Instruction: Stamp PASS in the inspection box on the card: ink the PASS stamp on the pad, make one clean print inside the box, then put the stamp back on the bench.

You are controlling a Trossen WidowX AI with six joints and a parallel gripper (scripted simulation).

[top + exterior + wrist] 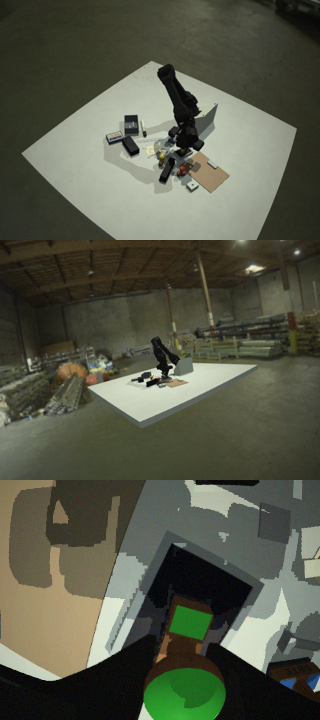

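My gripper tip is 3 cm above the dark ink pad. From my gripper tip the other things lie so: yellow hold stamp 13 cm ahead, 5 cm to the right, 2 cm below; green-knobbed stamp right at my gripper tip; blue stamp 10 cm to the right, 3 cm behind, 2 cm below.
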